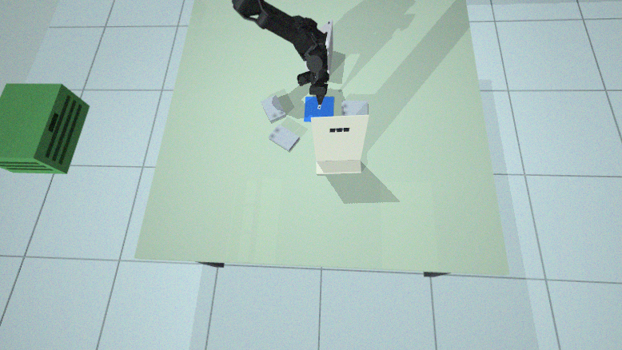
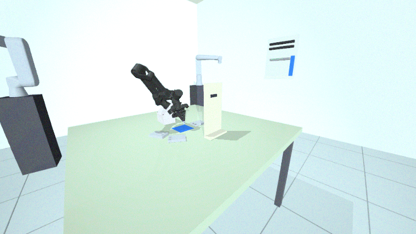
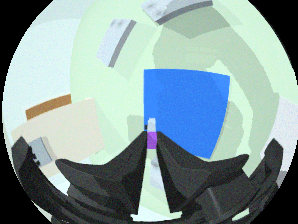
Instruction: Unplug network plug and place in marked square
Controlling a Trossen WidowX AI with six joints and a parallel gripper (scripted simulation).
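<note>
Right now the blue marked square is 1 cm behind my gripper tip, 1 cm to the right of it and 5 cm below it. Also, from my gripper tip: upright cream panel 22 cm ahead, 11 cm to the left, 10 cm above.
</note>
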